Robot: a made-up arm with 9 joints. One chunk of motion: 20 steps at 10 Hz.
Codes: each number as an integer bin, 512 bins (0 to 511) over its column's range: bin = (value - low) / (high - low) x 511, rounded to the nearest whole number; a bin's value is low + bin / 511 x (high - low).
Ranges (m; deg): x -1.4..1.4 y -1.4..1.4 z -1.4..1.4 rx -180..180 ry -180..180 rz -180..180
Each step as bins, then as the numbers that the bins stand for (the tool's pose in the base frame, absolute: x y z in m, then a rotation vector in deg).
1 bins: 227 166 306 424 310 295
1 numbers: -0.1562 -0.4904 0.2767 118.71 38.40 27.83
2 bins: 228 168 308 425 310 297
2 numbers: -0.1507 -0.4795 0.2877 119.41 38.40 29.24
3 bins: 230 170 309 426 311 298
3 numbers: -0.1397 -0.4685 0.2932 120.12 39.10 29.94
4 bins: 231 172 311 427 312 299
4 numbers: -0.1342 -0.4575 0.3041 120.82 39.80 30.65
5 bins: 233 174 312 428 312 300
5 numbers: -0.1233 -0.4466 0.3096 121.53 39.80 31.35
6 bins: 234 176 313 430 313 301
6 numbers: -0.1178 -0.4356 0.3151 122.94 40.51 32.05
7 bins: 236 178 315 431 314 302
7 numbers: -0.1068 -0.4247 0.3260 123.64 41.21 32.76
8 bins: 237 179 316 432 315 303
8 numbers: -0.1014 -0.4192 0.3315 124.34 41.92 33.46
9 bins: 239 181 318 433 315 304
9 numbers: -0.0904 -0.4082 0.3425 125.05 41.92 34.17
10 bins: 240 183 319 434 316 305
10 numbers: -0.0849 -0.3973 0.3479 125.75 42.62 34.87
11 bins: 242 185 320 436 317 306
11 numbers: -0.0740 -0.3863 0.3534 127.16 43.33 35.58
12 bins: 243 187 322 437 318 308
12 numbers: -0.0685 -0.3753 0.3644 127.87 44.03 36.99
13 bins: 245 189 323 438 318 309
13 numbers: -0.0575 -0.3644 0.3699 128.57 44.03 37.69
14 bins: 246 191 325 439 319 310
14 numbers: -0.0521 -0.3534 0.3808 129.28 44.74 38.40
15 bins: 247 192 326 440 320 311
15 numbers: -0.0466 -0.3479 0.3863 129.98 45.44 39.10
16 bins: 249 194 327 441 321 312
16 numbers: -0.0356 -0.3370 0.3918 130.68 46.14 39.80
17 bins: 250 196 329 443 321 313
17 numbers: -0.0301 -0.3260 0.4027 132.09 46.14 40.51
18 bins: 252 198 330 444 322 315
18 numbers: -0.0192 -0.3151 0.4082 132.80 46.85 41.92
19 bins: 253 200 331 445 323 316
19 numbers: -0.0137 -0.3041 0.4137 133.50 47.55 42.62
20 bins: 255 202 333 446 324 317
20 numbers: -0.0027 -0.2932 0.4247 134.21 48.26 43.33
